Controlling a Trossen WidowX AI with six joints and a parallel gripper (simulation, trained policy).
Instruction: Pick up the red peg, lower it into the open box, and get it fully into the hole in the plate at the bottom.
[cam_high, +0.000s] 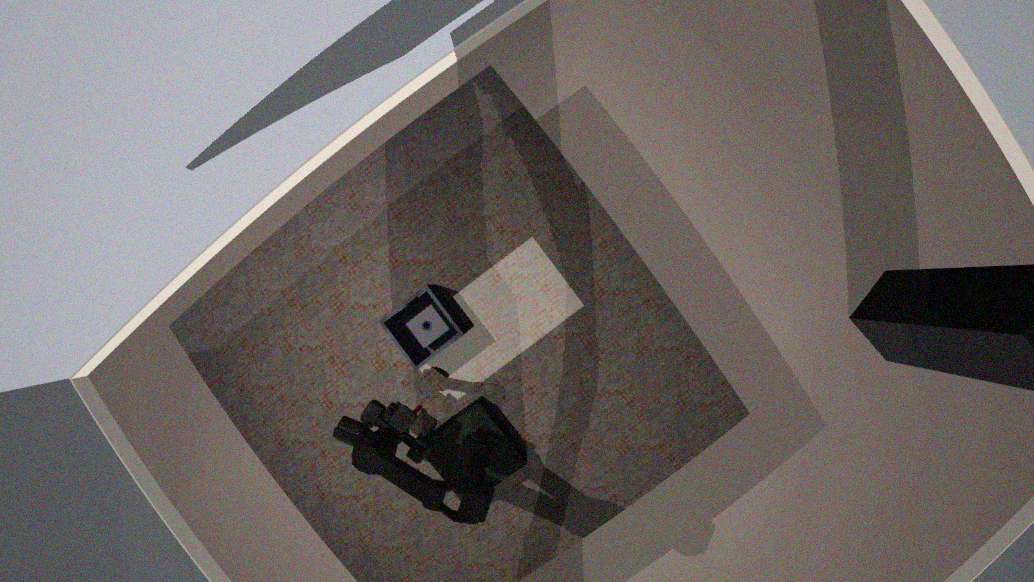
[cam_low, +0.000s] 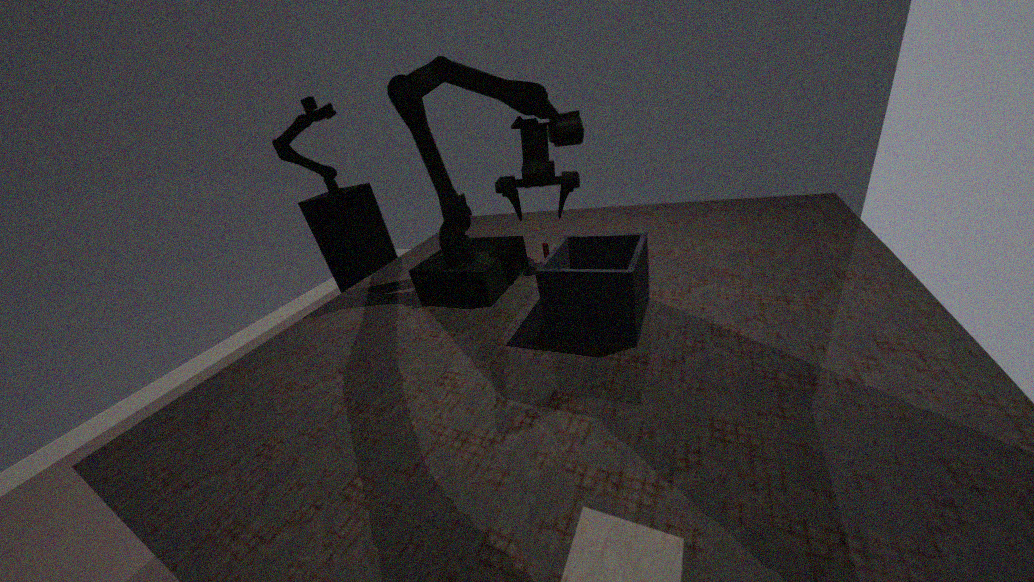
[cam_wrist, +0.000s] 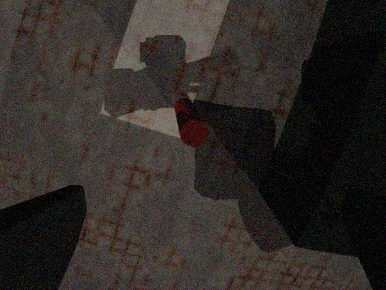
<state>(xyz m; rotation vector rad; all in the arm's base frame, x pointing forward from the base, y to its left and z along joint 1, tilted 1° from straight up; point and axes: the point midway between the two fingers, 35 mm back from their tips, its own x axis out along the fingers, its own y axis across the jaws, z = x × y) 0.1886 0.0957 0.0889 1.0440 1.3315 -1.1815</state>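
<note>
My gripper tip is 10 mm to the left of the red peg and 100 mm above it. The rest, counted from my gripper tip: grey plate (140 mm ahead, 210 mm to the right, 90 mm below).
</note>
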